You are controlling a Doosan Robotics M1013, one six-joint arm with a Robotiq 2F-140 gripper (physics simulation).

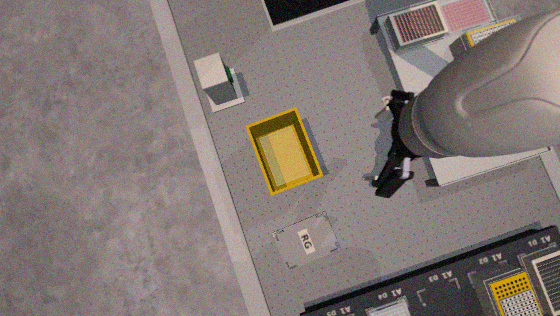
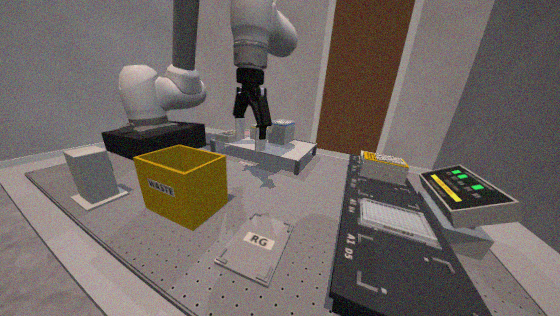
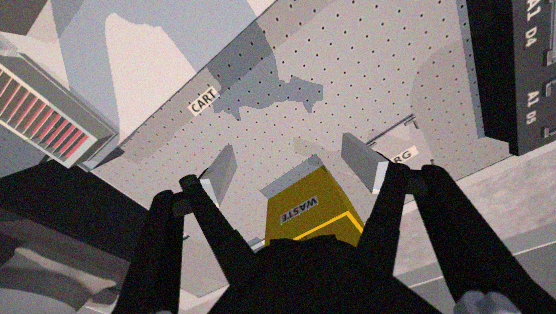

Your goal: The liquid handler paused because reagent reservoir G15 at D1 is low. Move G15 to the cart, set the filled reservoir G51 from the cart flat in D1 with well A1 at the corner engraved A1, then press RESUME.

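Pixels of known places: gripper, fingertip midpoint: point(image 1: 376, 148) point(image 2: 249, 144) point(image 3: 287, 150); arm's base, origin of the base link: point(image 2: 151, 128) point(image 3: 63, 271).
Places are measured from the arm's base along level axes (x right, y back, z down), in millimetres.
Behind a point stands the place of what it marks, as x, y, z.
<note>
My gripper point(image 1: 387, 145) {18, -590, -37} point(image 2: 250, 136) {18, -590, -37} point(image 3: 287, 150) {18, -590, -37} is open and empty, above the front edge of the cart point(image 1: 475, 170) {-216, -705, 34} point(image 2: 285, 159) point(image 3: 145, 60) {-167, -492, 34}. A reservoir with red-filled channels point(image 1: 419, 24) {-199, -328, 11} point(image 3: 47, 110) {-193, -348, 9} sits at a cart corner, off to one side of the fingers; its label is not readable. A reservoir with pale, dark-lined channels point(image 1: 551, 280) {-273, -977, 5} sits in D1 at the far end of the black deck point(image 1: 440, 287) {-45, -933, 34} point(image 2: 410, 272) {203, -1004, 34} point(image 3: 532, 70) {134, -916, 34}, partly cut off by the frame edge. The tilted control panel point(image 2: 467, 187) {-19, -1140, -39} shows green patches and a yellow bar; its text is too blurred to read.
A yellow WASTE bin point(image 1: 295, 185) {208, -614, -41} point(image 2: 210, 190) {204, -616, 25} point(image 3: 300, 185) {150, -547, 73} stands near the RG pad point(image 1: 322, 237) {176, -759, 85} point(image 2: 245, 260) {267, -760, 86} point(image 3: 395, 137) {165, -758, 86}. A pale block point(image 1: 210, 70) {315, -315, -36} point(image 2: 92, 172) {322, -350, 9} stands beyond it. A tip box point(image 1: 515, 295) {-162, -962, -30} point(image 2: 385, 167) {-120, -990, -12} is in D2, a clear plate point(image 1: 390, 309) {83, -939, 20} point(image 2: 397, 220) {95, -999, 22} in D4.
</note>
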